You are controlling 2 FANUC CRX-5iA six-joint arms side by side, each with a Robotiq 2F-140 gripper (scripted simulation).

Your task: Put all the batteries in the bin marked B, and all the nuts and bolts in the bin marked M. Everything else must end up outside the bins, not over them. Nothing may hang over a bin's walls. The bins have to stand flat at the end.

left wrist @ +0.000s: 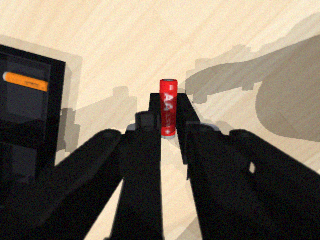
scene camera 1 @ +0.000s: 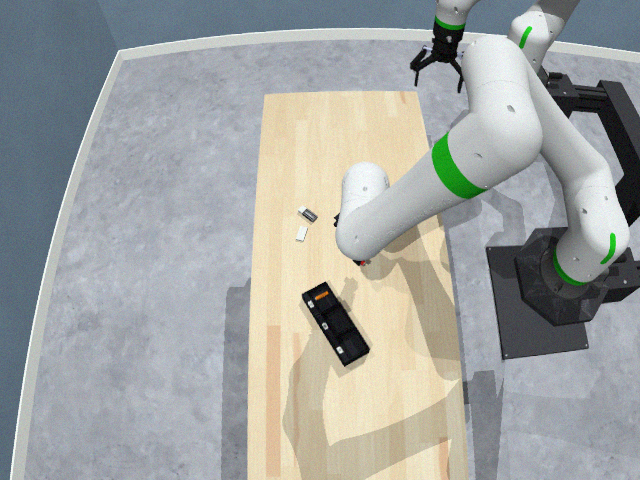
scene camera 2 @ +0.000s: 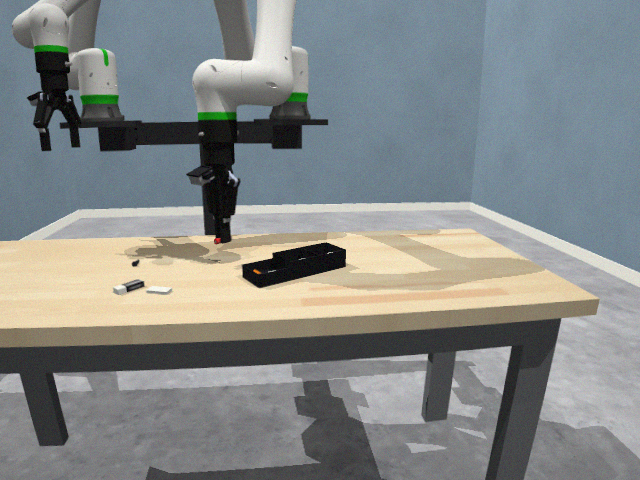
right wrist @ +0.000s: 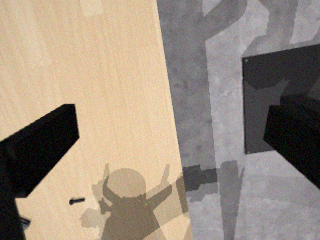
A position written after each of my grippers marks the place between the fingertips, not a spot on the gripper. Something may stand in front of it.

Note:
In view: my left gripper (scene camera 2: 223, 241), my right gripper (scene camera 2: 62, 149), a red battery (left wrist: 168, 88) and a black three-part bin block (scene camera 2: 287, 265).
The black three-part bin block also shows in scene camera 1 (scene camera 1: 351, 344). My left gripper is seen too in the left wrist view (left wrist: 167, 108). My right gripper also shows in scene camera 1 (scene camera 1: 437, 87) and in the right wrist view (right wrist: 171, 122). The right wrist view does not show the red battery: it is out of frame. The right wrist view misses the black three-part bin block: it is out of frame.

